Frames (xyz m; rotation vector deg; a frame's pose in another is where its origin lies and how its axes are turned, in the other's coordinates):
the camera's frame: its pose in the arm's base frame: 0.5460 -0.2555 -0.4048 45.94 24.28 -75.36
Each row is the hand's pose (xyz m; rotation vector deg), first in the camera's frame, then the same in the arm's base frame.
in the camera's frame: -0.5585 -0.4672 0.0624 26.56 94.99 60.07
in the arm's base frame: -0.0417 0.0613 -0.1076 117.46 44.86 29.33
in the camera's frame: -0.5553 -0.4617 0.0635 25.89 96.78 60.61
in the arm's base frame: -0.0359 0.0585 -0.1076 117.49 46.04 31.25
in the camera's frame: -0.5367 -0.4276 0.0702 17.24 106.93 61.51
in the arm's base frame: 0.0001 0.0424 -0.1065 113.98 56.55 40.78
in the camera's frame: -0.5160 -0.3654 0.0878 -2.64 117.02 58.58
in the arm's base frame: 0.0618 0.0183 -0.0917 101.40 74.64 48.93
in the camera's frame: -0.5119 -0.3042 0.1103 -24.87 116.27 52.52
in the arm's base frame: 0.1179 0.0019 -0.0625 83.16 88.56 47.48
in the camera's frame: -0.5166 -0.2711 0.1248 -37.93 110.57 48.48
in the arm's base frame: 0.1462 -0.0039 -0.0404 70.46 93.60 42.94
